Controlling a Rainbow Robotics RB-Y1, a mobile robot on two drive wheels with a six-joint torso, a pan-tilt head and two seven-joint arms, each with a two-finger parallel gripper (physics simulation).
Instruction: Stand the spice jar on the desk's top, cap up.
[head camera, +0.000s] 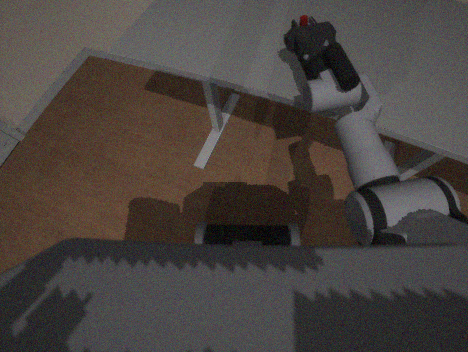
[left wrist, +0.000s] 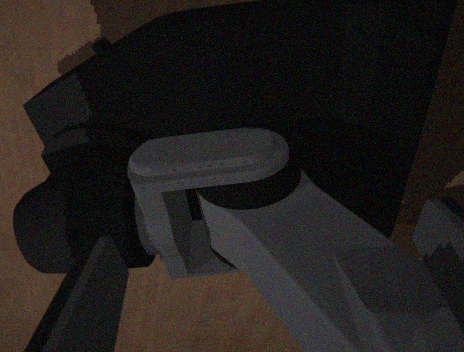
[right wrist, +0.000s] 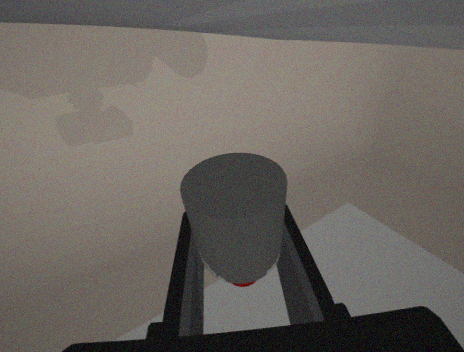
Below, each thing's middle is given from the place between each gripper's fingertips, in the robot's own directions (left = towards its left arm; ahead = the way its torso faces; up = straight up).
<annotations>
Now: the spice jar (right wrist: 235, 203) 67 cm ahead of my left hand, 36 cm to the right of it and 51 cm above it.
I see my right gripper 20 mm past the spice jar, 10 mm to the left of it and 10 mm above it.
</annotations>
